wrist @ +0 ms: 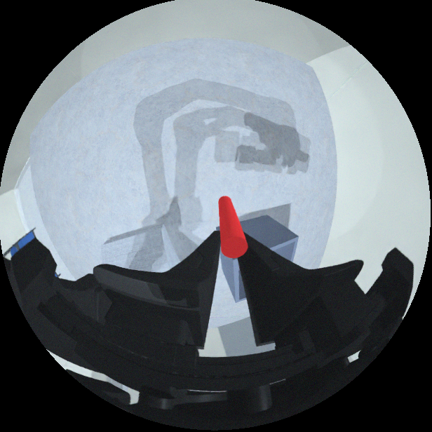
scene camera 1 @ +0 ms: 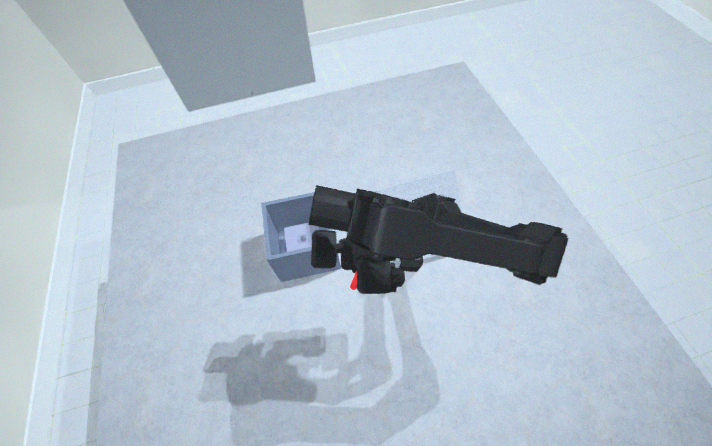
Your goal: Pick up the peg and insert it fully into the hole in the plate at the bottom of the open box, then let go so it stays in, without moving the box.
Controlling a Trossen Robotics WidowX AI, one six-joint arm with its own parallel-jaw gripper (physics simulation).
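Frame: origin at the arm's base, x ahead, y left, z up, level; metres.
Seen in the pictures: gripper, fingertip midpoint: (scene camera 1: 358,270); arm's base, origin of the base link: (scene camera 1: 426,208).
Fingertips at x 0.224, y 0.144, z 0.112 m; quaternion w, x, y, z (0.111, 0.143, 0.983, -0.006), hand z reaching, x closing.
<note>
Offsets run from my fingertips to a thing's top centre. "*": to the spot under its first point. Level surfaces: height alone.
The red peg {dx +0.006, dy +0.010, dz +0.029 m} (scene camera 1: 353,281) (wrist: 232,227) is held between the fingertips of my gripper (wrist: 227,236), which is shut on it. In the scene view the fingertips are hidden behind the black gripper body, and one end of the peg sticks out below it. The open blue-grey box {* dx +0.109, dy -0.124, dz -0.170 m} (scene camera 1: 302,267) (wrist: 267,230) stands on the floor at the left of the arm; the gripper body covers its right part. In the wrist view the box is partly hidden behind the peg and the right finger. Inside the box, the pale plate {dx +0.088, dy -0.202, dz -0.168 m} (scene camera 1: 291,242) with its small dark hole {* dx +0.089, dy -0.211, dz -0.184 m} (scene camera 1: 302,238) partly shows.
A tall grey block (scene camera 1: 236,52) stands at the back left. A faint translucent panel (scene camera 1: 444,183) shows behind the arm. The arm (scene camera 1: 488,241) reaches in from the right. Its shadow falls on the grey mat {dz -0.229 m} (scene camera 1: 525,341) in front of the box.
</note>
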